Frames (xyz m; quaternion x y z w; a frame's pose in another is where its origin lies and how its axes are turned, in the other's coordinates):
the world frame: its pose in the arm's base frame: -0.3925 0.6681 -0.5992 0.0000 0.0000 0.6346 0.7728
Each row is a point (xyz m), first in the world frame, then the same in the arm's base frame.
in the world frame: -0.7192 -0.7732 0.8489
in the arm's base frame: 0.2260 -0.1878 0.2497
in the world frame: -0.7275 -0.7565 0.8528
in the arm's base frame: 0.2080 -0.1927 0.2536
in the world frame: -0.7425 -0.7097 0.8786
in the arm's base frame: 0.1592 -0.1983 0.2794
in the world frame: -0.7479 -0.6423 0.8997
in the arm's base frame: 0.0921 -0.1905 0.3005
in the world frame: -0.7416 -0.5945 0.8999
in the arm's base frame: 0.0464 -0.1750 0.3007
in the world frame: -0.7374 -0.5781 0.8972
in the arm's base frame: 0.0311 -0.1677 0.2980
